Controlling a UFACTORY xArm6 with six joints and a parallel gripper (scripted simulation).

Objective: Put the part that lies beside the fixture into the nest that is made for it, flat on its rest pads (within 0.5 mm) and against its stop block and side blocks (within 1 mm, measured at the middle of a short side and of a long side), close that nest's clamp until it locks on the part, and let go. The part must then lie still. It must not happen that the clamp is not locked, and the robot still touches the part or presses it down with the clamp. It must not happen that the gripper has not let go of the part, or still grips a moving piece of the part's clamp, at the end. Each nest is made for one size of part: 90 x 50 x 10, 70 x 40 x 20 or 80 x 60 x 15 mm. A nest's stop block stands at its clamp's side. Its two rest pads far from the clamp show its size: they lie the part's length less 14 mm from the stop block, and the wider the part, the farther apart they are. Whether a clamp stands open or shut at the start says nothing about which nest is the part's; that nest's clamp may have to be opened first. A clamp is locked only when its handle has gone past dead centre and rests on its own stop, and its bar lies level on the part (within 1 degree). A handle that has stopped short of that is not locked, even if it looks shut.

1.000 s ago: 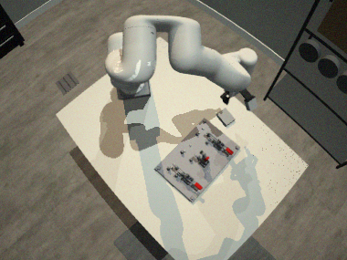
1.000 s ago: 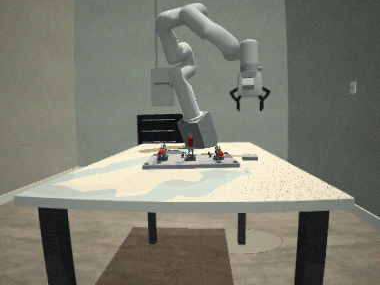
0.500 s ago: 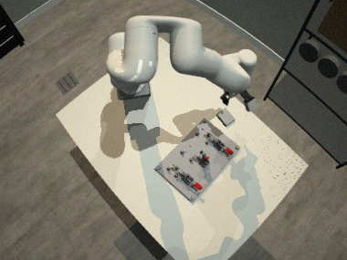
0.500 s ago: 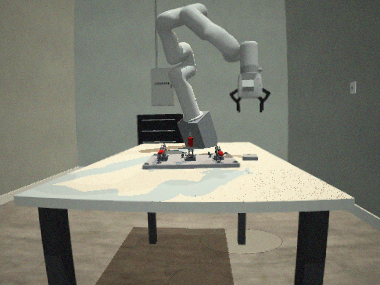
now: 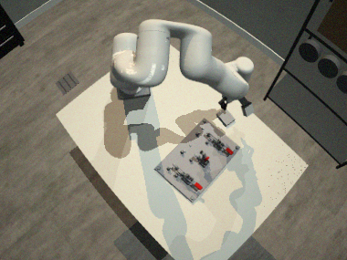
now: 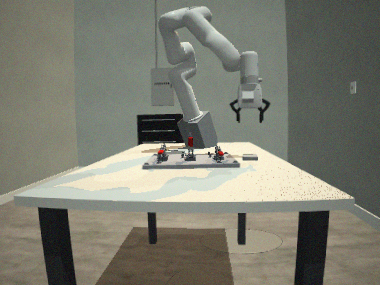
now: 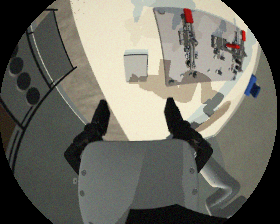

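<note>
My gripper is now 160 mm above the grey block part. Round my hand: grey fixture plate 260 mm to the right, 160 mm below, 10 mm behind.
</note>
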